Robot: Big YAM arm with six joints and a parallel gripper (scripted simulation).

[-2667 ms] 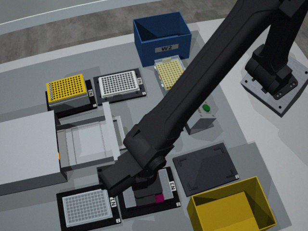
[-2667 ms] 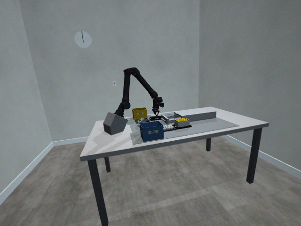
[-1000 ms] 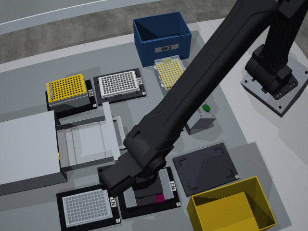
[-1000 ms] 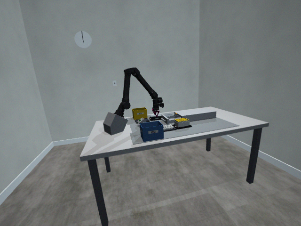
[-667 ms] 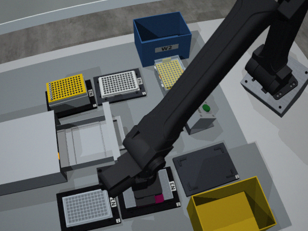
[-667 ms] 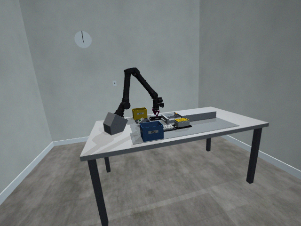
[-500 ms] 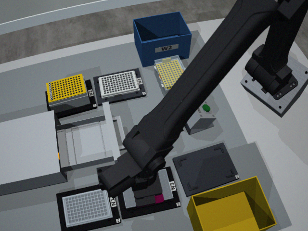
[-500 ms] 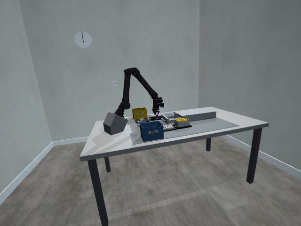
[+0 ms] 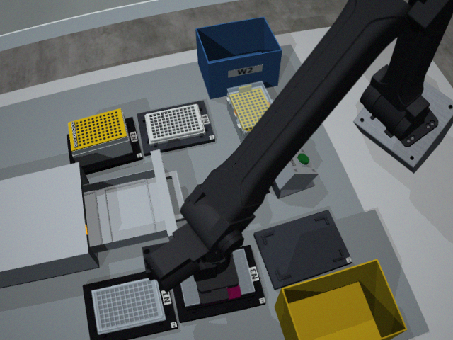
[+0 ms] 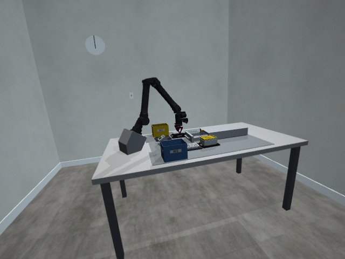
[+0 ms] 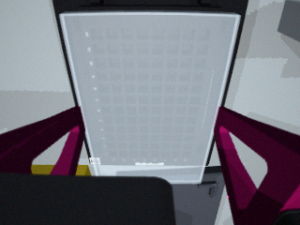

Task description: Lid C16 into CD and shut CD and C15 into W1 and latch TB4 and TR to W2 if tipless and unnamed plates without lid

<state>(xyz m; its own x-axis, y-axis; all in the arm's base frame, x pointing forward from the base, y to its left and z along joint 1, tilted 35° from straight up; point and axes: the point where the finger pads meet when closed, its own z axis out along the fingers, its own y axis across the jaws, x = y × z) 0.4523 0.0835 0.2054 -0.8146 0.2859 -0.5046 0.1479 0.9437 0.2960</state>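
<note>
The plate lid is right at my hand. The rest, counted from my hand: nest n1 (170 mm ahead, 20 mm to the right, 40 mm below); then nest N3 (40 mm below); then black plate (30 mm below).
</note>
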